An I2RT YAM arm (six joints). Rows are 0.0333 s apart.
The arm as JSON. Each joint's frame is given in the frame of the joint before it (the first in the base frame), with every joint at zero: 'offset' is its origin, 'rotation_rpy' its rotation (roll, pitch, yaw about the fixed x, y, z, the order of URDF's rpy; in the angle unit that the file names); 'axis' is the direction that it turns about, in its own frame. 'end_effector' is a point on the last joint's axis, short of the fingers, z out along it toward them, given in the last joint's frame.
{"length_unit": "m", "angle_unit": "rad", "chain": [
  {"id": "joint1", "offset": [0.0, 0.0, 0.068], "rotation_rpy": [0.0, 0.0, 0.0], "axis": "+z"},
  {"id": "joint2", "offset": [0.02, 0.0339, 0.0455], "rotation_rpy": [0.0, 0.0, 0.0], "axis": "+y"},
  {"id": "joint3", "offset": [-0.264, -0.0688, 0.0], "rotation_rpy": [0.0, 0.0, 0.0], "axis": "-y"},
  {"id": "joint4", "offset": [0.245, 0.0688, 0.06], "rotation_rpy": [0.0, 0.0, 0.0], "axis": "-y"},
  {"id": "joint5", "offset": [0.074, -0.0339, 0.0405], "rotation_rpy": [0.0, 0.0, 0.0], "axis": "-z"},
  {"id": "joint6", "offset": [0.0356, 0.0, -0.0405], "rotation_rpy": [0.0, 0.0, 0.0], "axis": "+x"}
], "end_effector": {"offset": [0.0, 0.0, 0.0], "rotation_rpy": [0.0, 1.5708, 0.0]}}
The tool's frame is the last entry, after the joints.
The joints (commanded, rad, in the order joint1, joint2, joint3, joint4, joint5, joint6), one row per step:
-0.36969, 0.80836, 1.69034, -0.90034, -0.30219, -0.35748
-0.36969, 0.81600, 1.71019, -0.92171, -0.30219, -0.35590
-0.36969, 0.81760, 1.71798, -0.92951, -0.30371, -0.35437
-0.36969, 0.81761, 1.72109, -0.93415, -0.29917, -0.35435
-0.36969, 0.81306, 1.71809, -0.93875, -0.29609, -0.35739
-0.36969, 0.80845, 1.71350, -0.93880, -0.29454, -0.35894
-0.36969, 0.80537, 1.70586, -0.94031, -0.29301, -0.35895
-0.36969, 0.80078, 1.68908, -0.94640, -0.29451, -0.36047
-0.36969, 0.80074, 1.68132, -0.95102, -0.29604, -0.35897
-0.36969, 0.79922, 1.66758, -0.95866, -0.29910, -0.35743
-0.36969, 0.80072, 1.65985, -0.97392, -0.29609, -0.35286
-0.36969, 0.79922, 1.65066, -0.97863, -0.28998, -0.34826
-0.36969, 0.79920, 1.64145, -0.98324, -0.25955, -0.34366
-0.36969, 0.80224, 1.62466, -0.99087, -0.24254, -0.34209
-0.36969, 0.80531, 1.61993, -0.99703, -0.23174, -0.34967
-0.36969, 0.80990, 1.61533, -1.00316, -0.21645, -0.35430
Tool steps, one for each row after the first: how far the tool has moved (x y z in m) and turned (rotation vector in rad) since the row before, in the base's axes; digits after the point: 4 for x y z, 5 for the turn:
-0.0013, 0.0005, 0.0017, 0.00489, 0.00843, -0.00003
-0.0010, 0.0005, 0.0008, 0.00215, 0.00138, 0.00148
-0.0007, 0.0001, 0.0002, 0.00045, 0.00148, -0.00454
-0.0012, 0.0003, -0.0010, -0.00202, 0.00310, -0.00298
-0.0008, 0.0003, -0.0008, -0.00158, 0.00016, -0.00150
0.0004, -0.0002, -0.0017, 0.00213, 0.00568, -0.00153
0.0017, -0.0006, -0.0041, 0.00516, 0.01713, 0.00157
0.0016, -0.0005, -0.0022, 0.00604, 0.01136, 0.00143
0.0022, -0.0007, -0.0038, 0.00894, 0.01832, 0.00293
0.0019, -0.0009, -0.0034, 0.01310, 0.02263, -0.00344
0.0012, -0.0007, -0.0025, 0.00835, 0.01149, -0.00660
0.0016, -0.0017, -0.0026, 0.00574, 0.01391, -0.03075
0.0041, -0.0022, -0.0048, 0.00902, 0.02637, -0.01704
0.0018, -0.0011, -0.0019, -0.00412, 0.01466, -0.00935
0.0023, -0.0015, -0.0020, -0.00166, 0.01597, -0.01416

